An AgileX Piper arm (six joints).
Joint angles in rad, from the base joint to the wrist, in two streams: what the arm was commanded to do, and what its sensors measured. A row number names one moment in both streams.
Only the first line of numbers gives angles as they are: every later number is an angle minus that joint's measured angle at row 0.
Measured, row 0:
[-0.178 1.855 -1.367 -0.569 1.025 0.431]
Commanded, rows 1 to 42:
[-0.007 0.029 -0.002 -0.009 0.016 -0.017]
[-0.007 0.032 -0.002 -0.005 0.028 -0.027]
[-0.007 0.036 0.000 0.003 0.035 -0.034]
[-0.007 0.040 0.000 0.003 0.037 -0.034]
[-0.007 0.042 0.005 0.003 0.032 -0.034]
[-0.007 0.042 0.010 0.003 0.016 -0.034]
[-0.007 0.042 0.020 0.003 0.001 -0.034]
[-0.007 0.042 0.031 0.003 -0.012 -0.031]
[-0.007 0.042 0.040 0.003 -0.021 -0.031]
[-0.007 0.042 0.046 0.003 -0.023 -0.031]
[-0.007 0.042 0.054 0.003 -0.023 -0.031]
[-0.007 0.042 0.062 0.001 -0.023 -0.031]
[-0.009 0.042 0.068 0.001 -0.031 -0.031]
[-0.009 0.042 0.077 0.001 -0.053 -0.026]
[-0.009 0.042 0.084 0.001 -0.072 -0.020]
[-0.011 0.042 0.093 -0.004 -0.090 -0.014]
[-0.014 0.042 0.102 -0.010 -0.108 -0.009]
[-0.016 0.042 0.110 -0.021 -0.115 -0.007]
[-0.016 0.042 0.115 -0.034 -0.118 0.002]
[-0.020 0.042 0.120 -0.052 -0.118 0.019]
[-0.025 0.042 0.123 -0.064 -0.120 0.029]
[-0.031 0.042 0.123 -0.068 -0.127 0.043]
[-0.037 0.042 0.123 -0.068 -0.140 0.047]
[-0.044 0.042 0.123 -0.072 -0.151 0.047]
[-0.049 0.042 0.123 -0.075 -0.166 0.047]
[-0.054 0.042 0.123 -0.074 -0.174 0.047]
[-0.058 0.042 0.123 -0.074 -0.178 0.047]
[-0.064 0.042 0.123 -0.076 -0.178 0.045]
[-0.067 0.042 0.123 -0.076 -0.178 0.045]
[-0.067 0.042 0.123 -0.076 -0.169 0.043]
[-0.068 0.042 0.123 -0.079 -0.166 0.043]
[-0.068 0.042 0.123 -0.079 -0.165 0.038]
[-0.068 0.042 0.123 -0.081 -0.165 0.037]
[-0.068 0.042 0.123 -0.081 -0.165 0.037]
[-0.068 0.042 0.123 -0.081 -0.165 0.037]
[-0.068 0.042 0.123 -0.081 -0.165 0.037]
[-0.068 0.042 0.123 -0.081 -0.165 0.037]
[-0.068 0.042 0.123 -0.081 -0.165 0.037]
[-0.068 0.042 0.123 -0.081 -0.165 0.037]
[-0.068 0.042 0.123 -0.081 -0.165 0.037]
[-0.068 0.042 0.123 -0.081 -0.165 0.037]
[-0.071 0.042 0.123 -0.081 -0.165 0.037]
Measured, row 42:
[-0.066 0.047 0.115 -0.063 -0.185 0.038]
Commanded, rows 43 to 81:
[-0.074 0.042 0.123 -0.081 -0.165 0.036]
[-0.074 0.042 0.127 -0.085 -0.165 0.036]
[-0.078 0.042 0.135 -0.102 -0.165 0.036]
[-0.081 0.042 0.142 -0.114 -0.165 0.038]
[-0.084 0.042 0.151 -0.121 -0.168 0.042]
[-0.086 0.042 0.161 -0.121 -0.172 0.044]
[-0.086 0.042 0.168 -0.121 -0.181 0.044]
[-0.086 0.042 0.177 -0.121 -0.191 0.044]
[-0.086 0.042 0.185 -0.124 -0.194 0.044]
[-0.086 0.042 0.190 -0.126 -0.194 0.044]
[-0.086 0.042 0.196 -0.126 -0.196 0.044]
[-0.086 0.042 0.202 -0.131 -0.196 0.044]
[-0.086 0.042 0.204 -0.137 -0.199 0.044]
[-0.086 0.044 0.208 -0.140 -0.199 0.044]
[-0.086 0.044 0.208 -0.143 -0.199 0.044]
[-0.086 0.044 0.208 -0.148 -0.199 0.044]
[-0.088 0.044 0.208 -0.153 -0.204 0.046]
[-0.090 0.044 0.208 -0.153 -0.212 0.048]
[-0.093 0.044 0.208 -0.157 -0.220 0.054]
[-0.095 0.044 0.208 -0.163 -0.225 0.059]
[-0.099 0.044 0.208 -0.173 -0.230 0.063]
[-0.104 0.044 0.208 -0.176 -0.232 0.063]
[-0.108 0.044 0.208 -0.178 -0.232 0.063]
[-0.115 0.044 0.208 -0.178 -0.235 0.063]
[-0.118 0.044 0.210 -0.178 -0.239 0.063]
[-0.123 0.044 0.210 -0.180 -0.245 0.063]
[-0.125 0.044 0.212 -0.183 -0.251 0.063]
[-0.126 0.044 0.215 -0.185 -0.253 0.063]
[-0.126 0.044 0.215 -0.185 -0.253 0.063]
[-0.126 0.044 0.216 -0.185 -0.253 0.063]
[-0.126 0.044 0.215 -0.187 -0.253 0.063]
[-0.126 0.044 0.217 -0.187 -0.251 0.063]
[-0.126 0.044 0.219 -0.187 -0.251 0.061]
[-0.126 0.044 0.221 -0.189 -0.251 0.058]
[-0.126 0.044 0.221 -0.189 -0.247 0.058]
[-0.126 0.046 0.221 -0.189 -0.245 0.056]
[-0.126 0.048 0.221 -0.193 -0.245 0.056]
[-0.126 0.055 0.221 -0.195 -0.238 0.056]
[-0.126 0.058 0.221 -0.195 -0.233 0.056]
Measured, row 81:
[-0.122 0.052 0.211 -0.171 -0.267 0.058]
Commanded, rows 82 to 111:
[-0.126 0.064 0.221 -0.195 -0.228 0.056]
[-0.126 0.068 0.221 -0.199 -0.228 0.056]
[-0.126 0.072 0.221 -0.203 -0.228 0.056]
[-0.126 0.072 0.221 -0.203 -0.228 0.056]
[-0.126 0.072 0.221 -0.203 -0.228 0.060]
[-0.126 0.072 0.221 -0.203 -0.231 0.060]
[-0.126 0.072 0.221 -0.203 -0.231 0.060]
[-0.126 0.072 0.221 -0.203 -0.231 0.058]
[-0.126 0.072 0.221 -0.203 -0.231 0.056]
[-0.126 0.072 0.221 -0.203 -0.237 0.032]
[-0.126 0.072 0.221 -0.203 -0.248 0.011]
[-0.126 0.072 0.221 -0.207 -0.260 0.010]
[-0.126 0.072 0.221 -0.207 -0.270 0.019]
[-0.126 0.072 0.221 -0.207 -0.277 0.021]
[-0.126 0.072 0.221 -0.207 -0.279 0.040]
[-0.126 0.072 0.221 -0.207 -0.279 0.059]
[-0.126 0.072 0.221 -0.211 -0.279 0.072]
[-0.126 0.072 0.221 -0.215 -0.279 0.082]
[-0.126 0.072 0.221 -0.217 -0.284 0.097]
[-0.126 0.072 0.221 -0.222 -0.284 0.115]
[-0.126 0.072 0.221 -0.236 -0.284 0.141]
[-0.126 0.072 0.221 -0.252 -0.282 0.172]
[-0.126 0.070 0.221 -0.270 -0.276 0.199]
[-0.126 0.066 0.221 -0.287 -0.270 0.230]
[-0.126 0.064 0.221 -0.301 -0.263 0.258]
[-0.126 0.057 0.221 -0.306 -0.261 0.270]
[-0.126 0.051 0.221 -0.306 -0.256 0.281]
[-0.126 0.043 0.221 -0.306 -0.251 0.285]
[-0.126 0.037 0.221 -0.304 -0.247 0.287]
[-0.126 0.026 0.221 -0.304 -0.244 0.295]
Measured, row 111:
[-0.127 0.087 0.229 -0.228 -0.298 0.232]
